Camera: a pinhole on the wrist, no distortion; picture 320 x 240 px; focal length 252.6 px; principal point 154.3 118.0 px. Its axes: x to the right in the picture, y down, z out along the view. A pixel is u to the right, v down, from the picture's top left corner.
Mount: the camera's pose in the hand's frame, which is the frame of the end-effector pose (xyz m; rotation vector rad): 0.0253 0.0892 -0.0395 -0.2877 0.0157 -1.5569
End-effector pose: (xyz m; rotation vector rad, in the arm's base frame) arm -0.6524 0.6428 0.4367 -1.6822 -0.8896 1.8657
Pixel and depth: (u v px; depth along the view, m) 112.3 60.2 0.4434
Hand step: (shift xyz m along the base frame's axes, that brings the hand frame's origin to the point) -0.3738 -0.2160 -0.1662
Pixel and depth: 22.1 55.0 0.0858
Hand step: -0.0306 -0.0925 -0.1205
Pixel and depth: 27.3 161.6 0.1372
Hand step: -0.0719 -0.0813 -0.1790
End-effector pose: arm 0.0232 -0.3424 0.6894 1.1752 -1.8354 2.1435
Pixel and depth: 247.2 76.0 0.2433
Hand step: 0.0603 -0.2165 -0.0183
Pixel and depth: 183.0 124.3 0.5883
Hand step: 0.0899 -0.5654 -0.0180
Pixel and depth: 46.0 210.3 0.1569
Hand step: -0.1280 -0.1728 -0.0833
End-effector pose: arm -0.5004 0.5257 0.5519 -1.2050 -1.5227 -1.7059
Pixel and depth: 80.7 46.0 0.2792
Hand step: 0.2472 0.1782 0.0920
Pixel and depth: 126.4 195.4 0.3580
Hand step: 0.1435 0.2619 0.2533
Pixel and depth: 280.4 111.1 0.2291
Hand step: 0.0367 0.2027 0.0562
